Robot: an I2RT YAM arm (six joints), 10 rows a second.
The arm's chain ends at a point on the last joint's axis. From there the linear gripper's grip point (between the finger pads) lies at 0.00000 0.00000 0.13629 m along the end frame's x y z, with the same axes.
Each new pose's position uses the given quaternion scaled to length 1; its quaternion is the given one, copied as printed.
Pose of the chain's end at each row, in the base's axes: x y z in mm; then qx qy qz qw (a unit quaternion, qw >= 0):
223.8 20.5 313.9 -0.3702 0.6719 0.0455 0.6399
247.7 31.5 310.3 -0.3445 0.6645 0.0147 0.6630
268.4 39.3 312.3 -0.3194 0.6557 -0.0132 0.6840
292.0 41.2 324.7 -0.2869 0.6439 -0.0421 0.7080
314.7 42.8 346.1 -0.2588 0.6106 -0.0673 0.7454
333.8 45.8 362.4 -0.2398 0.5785 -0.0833 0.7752
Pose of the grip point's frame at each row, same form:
336.4 93.4 289.8 -0.3702 0.6719 0.0455 0.6399
366.4 96.4 293.9 -0.3445 0.6645 0.0147 0.6630
391.8 96.5 303.6 -0.3194 0.6557 -0.0132 0.6840
419.6 89.2 325.5 -0.2869 0.6439 -0.0421 0.7080
443.5 84.2 362.5 -0.2588 0.6106 -0.0673 0.7454
461.5 83.3 391.8 -0.2398 0.5785 -0.0833 0.7752

